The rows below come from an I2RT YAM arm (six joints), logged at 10 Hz.
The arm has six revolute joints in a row. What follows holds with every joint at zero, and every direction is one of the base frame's. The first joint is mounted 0.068 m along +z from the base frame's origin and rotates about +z. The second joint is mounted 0.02 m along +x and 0.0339 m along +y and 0.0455 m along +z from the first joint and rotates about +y. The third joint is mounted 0.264 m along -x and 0.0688 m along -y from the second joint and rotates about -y. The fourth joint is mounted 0.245 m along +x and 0.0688 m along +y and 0.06 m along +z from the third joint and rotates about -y. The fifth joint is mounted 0.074 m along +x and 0.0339 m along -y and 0.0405 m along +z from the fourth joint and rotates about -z. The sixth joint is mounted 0.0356 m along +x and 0.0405 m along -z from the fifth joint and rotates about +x. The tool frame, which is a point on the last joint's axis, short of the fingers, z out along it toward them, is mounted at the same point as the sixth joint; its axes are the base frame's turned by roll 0, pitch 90 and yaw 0 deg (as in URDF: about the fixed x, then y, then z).
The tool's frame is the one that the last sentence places.
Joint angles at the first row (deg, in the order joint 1, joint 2, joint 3, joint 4, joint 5, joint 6):
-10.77, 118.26, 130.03, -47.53, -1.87, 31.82
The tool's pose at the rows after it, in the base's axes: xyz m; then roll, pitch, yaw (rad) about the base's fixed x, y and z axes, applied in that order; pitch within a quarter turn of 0, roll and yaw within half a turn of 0:
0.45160, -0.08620, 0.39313, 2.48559, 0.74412, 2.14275
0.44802, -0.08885, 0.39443, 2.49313, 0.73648, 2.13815
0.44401, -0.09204, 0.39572, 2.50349, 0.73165, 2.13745
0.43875, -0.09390, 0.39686, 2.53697, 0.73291, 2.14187
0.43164, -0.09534, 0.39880, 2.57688, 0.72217, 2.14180
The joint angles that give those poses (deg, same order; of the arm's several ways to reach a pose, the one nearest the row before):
-10.96, 118.01, 130.23, -47.90, -1.93, 32.14
-11.36, 117.56, 130.06, -48.71, -1.87, 32.30
-11.86, 117.00, 129.74, -49.46, -1.85, 32.18
-12.13, 116.25, 129.25, -50.70, -0.61, 31.80
-12.39, 115.47, 129.20, -53.07, 0.86, 31.99

